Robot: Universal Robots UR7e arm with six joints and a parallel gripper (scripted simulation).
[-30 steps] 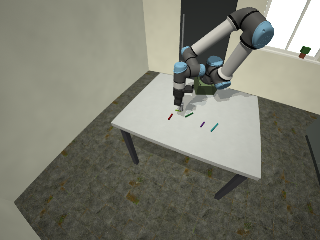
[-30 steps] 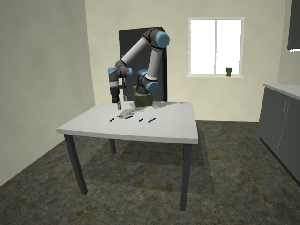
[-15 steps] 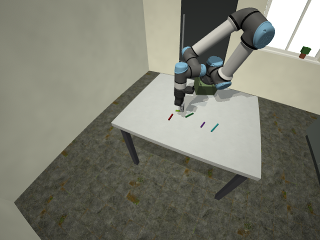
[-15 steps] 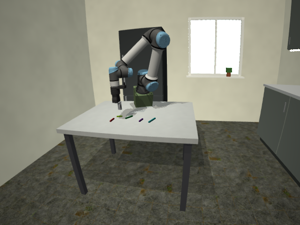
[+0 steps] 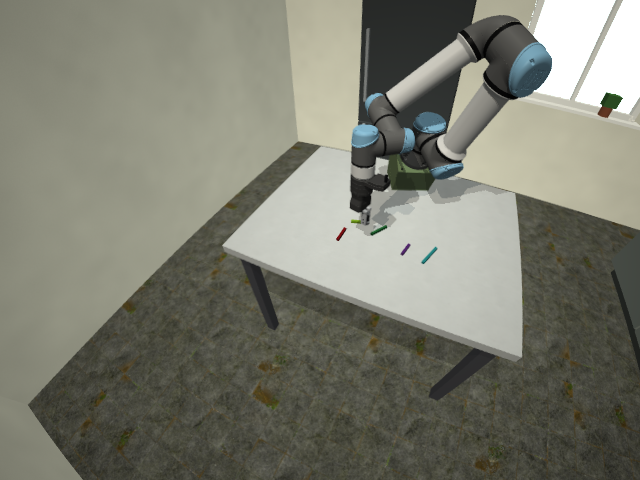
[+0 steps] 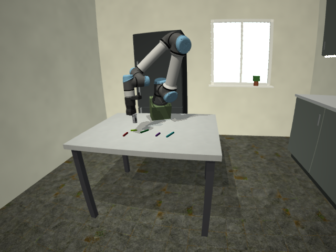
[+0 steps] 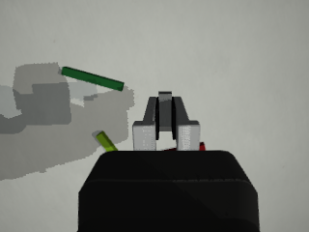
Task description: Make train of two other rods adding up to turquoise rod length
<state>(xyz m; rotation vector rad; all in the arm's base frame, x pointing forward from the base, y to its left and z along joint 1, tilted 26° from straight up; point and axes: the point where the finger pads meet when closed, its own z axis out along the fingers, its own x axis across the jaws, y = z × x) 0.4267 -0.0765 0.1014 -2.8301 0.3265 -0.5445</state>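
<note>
Now: hand 90 mm past the green rod, 30 mm to the right of it and 110 mm above it. The rest, counted from my hand: lime rod 90 mm behind, 70 mm to the right, 110 mm below; grey rod 10 mm below; red rod 90 mm to the right, 110 mm below.
</note>
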